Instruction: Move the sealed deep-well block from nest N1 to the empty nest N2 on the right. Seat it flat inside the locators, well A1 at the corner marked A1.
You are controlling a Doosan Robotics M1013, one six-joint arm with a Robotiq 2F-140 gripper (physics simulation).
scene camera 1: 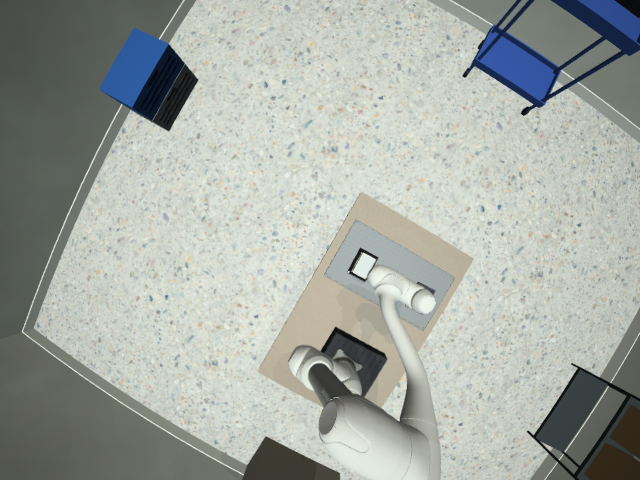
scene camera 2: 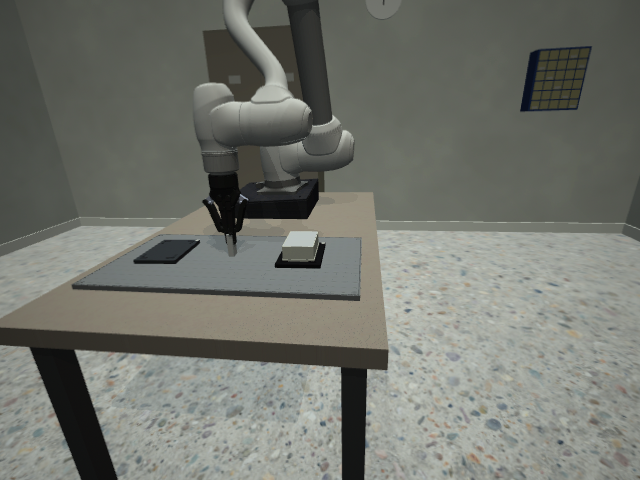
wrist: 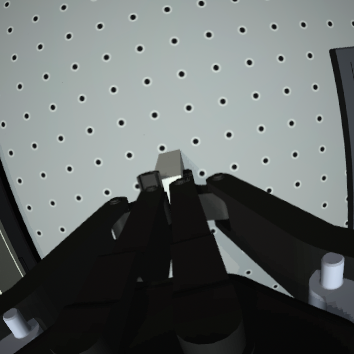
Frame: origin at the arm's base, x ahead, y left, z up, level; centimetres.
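Where they show: gripper, fingertip midpoint: (scene camera 2: 233,254) (wrist: 173,168); arm's base, origin of the base link: (scene camera 2: 283,189).
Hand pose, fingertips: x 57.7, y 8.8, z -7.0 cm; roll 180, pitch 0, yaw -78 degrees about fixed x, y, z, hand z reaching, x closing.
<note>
Each offset is from my fingertips to the top centre of the thing. "pt": to the spot under its first point. Level surfaces: height alone.
The sealed deep-well block {dz +5.1, dx -4.3, dy +19.7 cm} (scene camera 1: 363,265) (scene camera 2: 300,246), pale and box-shaped, sits in the black nest N1 {pt dz +0.5, dx +4.7, dy +16.8 cm} (scene camera 2: 279,265) on the grey perforated plate {dz -0.2 cm} (scene camera 1: 398,258) (scene camera 2: 222,281) (wrist: 160,92). It looks upright and level. In the wrist view, part of N1 {pt dz +0.8, dx -4.7, dy +13.5 cm} (wrist: 19,227) shows at the left edge. Nest N2 {dz +1.2, dx +2.8, dy -20.0 cm} (scene camera 2: 166,251) (wrist: 346,70) is a flat dark tray with nothing in it; the arm partly covers it in scene camera 1. My gripper (scene camera 2: 231,245) (wrist: 173,168) is shut and empty, pointing down low over the plate between the nests. The A1 marks cannot be made out.
The plate lies on a tan table {dz -1.5 cm} (scene camera 1: 315,310) (scene camera 2: 206,320). The arm's black base (scene camera 1: 369,356) (scene camera 2: 279,206) stands on the table behind the plate. A blue cabinet (scene camera 1: 134,67) and a blue cart (scene camera 1: 516,67) stand away from the table.
</note>
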